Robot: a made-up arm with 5 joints.
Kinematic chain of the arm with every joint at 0, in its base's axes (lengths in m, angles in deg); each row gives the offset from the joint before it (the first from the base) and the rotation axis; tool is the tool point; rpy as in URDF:
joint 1: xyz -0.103 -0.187 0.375 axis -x
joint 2: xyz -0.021 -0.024 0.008 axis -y
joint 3: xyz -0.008 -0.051 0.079 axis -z
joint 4: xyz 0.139 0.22 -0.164 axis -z
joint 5: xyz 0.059 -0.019 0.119 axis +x
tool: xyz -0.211 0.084 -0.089 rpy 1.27 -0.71 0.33
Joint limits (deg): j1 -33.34..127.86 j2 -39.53..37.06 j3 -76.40..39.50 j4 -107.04..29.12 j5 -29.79..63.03
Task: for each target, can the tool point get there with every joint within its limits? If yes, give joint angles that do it. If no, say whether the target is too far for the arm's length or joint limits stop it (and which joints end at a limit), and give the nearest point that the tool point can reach.
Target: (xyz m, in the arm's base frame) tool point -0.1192 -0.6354 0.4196
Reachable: no: joint limits stop it (at a limit: joint 1, joint 2, joint 4) | nearest point -0.0263 -0.4302 0.3501 | short by 0.236 m
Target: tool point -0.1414 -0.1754 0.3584
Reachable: yes | joints -6.61 4.73 -32.36 -84.25 18.23
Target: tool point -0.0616 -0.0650 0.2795
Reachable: yes | joints 10.56 -15.33 28.72 -18.05 -3.66
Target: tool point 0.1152 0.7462 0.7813
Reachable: no: too far | nearest point -0.0151 0.0970 0.4986 | short by 0.720 m
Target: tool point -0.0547 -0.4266 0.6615
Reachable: no: joint limits stop it (at a limit: joint 2, joint 3, joint 4, joint 5) | nearest point -0.0453 -0.3230 0.5376 | short by 0.162 m
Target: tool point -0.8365 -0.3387 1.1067
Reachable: no: too far | nearest point -0.3857 -0.2438 0.6488 | short by 0.650 m
